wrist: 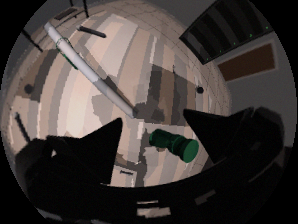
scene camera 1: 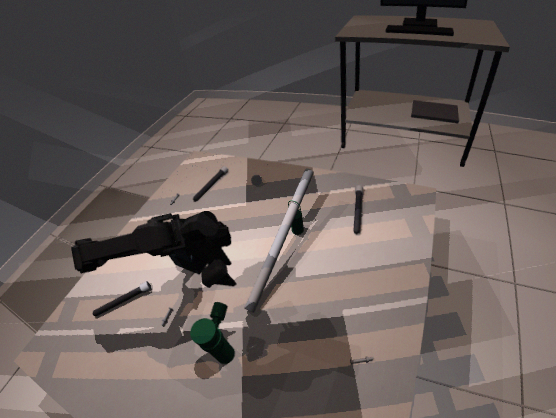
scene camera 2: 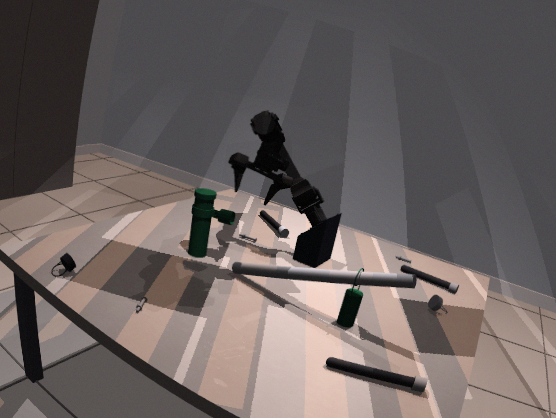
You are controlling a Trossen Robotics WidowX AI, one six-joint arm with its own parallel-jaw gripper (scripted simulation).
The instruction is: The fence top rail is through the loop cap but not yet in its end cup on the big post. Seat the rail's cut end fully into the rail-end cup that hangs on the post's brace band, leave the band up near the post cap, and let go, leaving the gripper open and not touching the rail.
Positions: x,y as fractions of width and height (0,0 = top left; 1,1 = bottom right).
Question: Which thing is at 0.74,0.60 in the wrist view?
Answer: The gripper.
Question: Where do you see a big green post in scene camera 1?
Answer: At 0.37,0.80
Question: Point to a big green post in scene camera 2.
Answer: At 0.36,0.54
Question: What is the gripper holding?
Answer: Nothing.
